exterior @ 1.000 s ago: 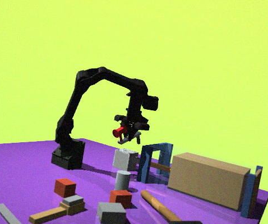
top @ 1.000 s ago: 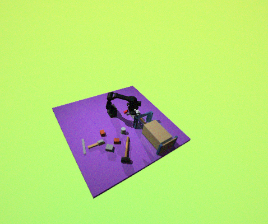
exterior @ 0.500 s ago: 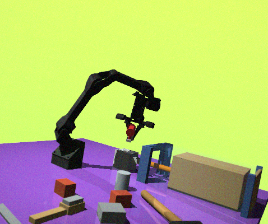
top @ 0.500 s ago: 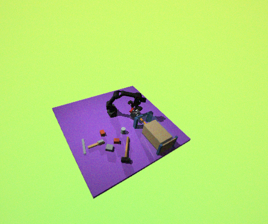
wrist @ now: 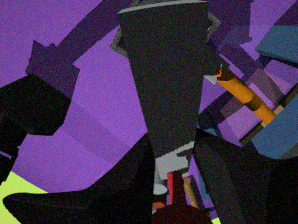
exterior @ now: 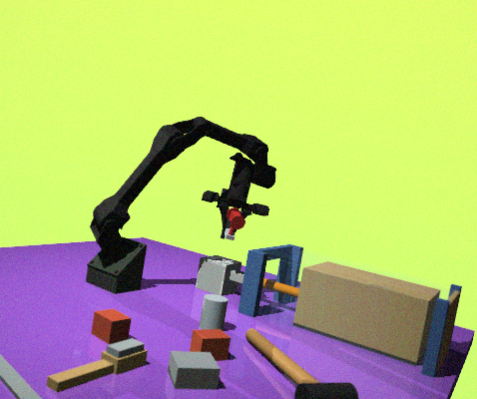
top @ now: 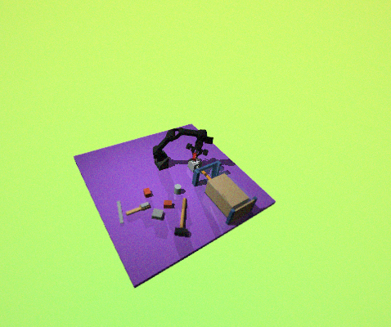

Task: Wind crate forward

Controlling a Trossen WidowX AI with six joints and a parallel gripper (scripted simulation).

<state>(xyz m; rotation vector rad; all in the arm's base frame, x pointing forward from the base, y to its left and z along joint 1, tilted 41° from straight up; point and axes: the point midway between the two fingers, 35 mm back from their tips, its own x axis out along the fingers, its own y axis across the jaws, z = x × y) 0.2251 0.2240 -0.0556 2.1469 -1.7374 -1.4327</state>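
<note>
Now: gripper tip 20 mm below the winch handle. The rest, counted from my gripper tip: red knob 30 mm ahead, 30 mm to the right, 40 mm above; then grey winch 50 mm behind, 40 mm to the left, 150 mm below; then grey block 260 mm ahead, 490 mm to the right, 160 mm below.
</note>
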